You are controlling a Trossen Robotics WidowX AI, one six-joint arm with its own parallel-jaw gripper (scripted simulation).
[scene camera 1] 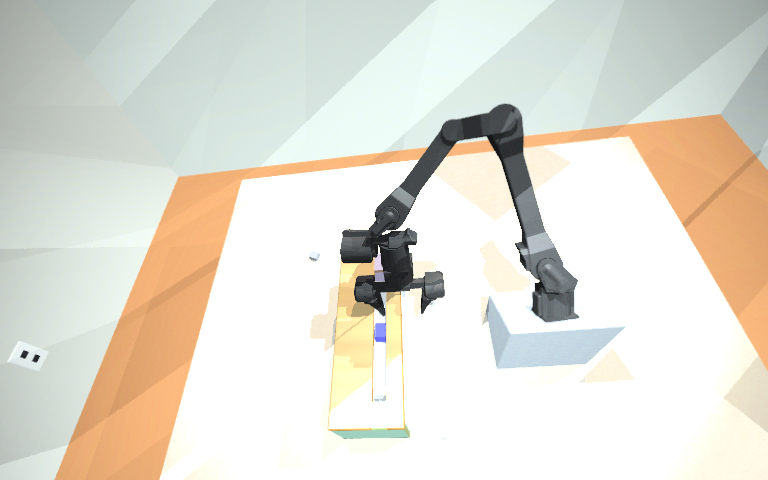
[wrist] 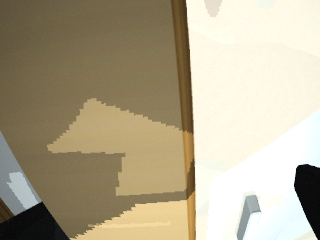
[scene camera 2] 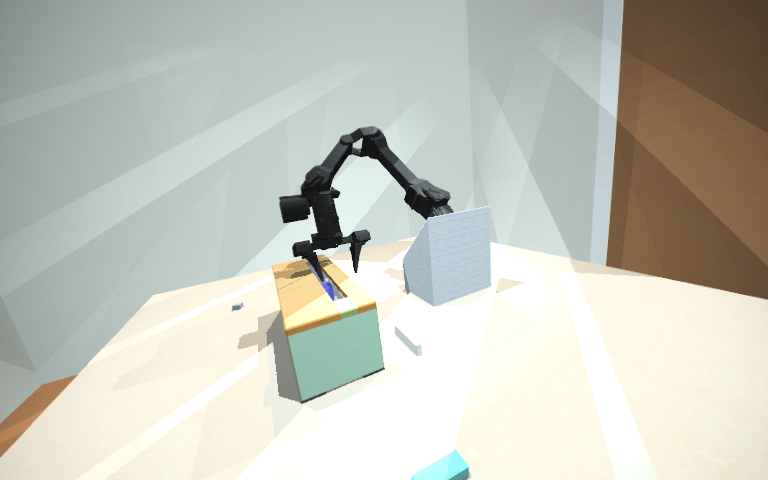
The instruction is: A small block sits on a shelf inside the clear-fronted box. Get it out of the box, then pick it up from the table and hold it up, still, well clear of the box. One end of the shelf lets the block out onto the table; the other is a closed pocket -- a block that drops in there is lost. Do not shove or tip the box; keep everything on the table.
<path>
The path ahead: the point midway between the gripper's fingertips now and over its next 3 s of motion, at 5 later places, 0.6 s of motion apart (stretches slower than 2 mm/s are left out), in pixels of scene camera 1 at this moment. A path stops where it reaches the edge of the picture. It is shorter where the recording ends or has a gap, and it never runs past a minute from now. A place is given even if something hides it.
The gripper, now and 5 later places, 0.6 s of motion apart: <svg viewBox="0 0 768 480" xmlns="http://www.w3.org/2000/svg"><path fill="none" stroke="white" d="M403 313L403 321L404 346L405 345L405 350L404 350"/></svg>
</path>
